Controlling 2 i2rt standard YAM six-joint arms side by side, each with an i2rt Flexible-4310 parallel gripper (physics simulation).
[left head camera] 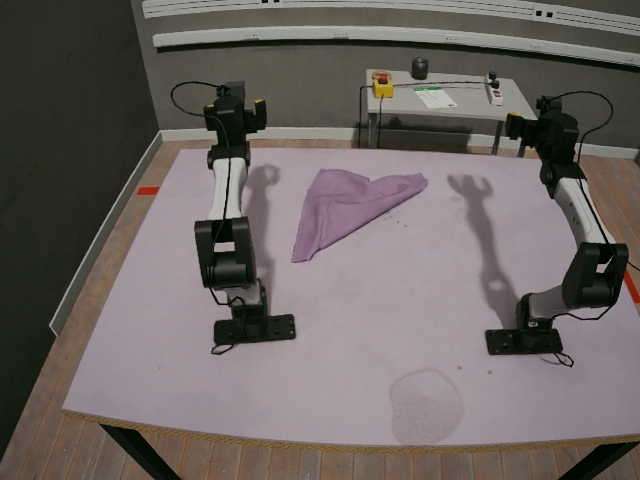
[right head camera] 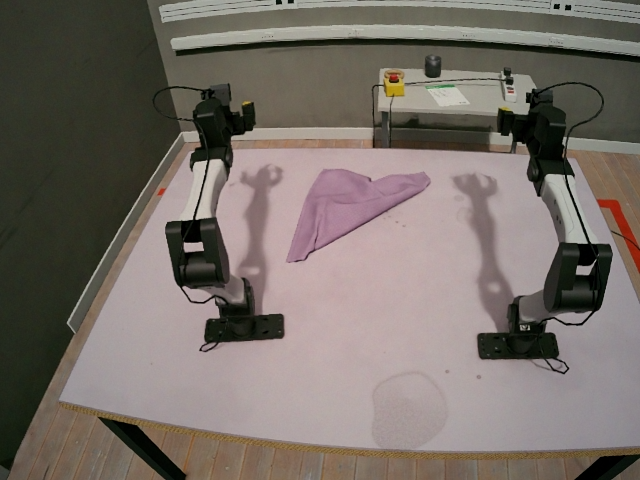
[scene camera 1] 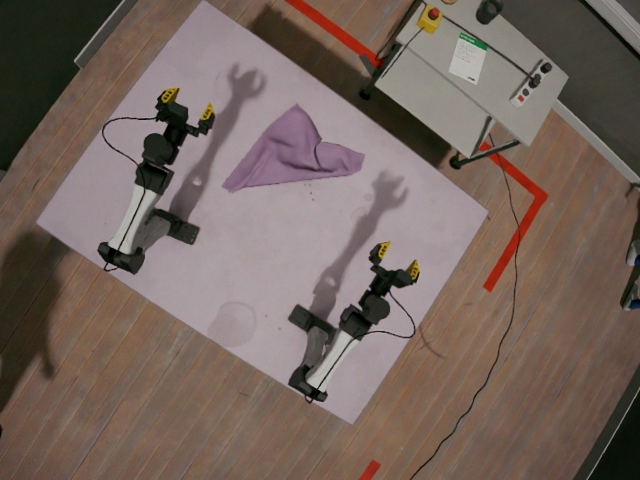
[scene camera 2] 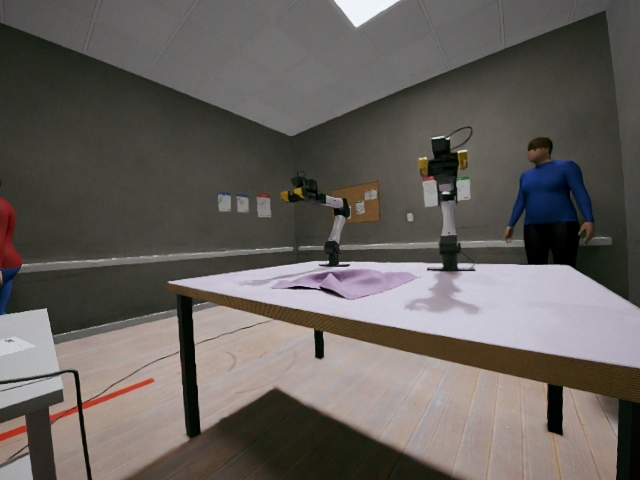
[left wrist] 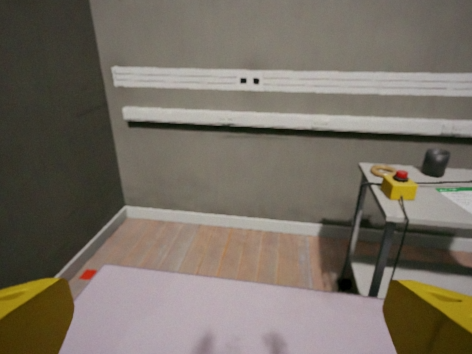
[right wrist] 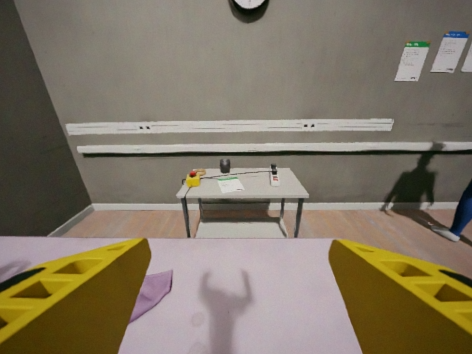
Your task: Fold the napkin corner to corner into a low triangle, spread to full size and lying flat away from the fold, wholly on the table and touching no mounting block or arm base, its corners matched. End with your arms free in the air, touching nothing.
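The purple napkin [left head camera: 345, 206] [right head camera: 345, 205] [scene camera 1: 289, 155] [scene camera 2: 361, 283] lies folded into a rough triangle on the table, its long straight edge facing the arm bases. Its far side has a notch, and creases run across it; scene camera 2 shows a raised ridge at the notch. One corner of the napkin [right wrist: 154, 292] shows in the right wrist view. My left gripper [scene camera 1: 188, 104] [scene camera 2: 443, 161] [left wrist: 229, 292] is open and empty, high in the air to the napkin's left in scene camera 1. My right gripper [scene camera 1: 398, 256] [scene camera 2: 291, 195] [right wrist: 239, 247] is open and empty in the air, apart from the napkin.
The lilac table [left head camera: 361, 310] [scene camera 1: 248, 248] carries two black mounting plates [left head camera: 281, 328] [left head camera: 498, 342], both apart from the napkin. A grey side table [left head camera: 403, 105] [scene camera 1: 423, 85] beyond the far edge holds a yellow emergency stop box [left head camera: 383, 88] and a dark cup [left head camera: 419, 68].
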